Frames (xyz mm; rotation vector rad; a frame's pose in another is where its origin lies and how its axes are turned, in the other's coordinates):
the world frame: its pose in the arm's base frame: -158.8 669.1 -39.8 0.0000 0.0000 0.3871
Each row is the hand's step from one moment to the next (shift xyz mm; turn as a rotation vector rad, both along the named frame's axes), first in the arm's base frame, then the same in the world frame.
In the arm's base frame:
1: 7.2 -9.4 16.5 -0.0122 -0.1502 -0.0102
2: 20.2 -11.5 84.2 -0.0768 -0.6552 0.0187
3: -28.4 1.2 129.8 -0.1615 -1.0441 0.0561
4: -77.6 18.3 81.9 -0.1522 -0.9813 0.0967
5: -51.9 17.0 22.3 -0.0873 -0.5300 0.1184
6: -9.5 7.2 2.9 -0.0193 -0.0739 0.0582
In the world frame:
1: 3.1 -11.4 16.5 -0.0680 -0.1345 -0.0102
2: 14.4 -18.3 84.2 -0.3185 -0.5777 0.0187
3: -25.8 11.8 129.8 -0.5437 -0.9059 0.0561
4: -64.9 46.2 81.9 -0.5114 -0.8512 0.0967
5: -41.6 35.3 22.3 -0.2809 -0.4578 0.1184
6: -6.1 10.3 2.9 -0.0458 -0.0611 0.0582

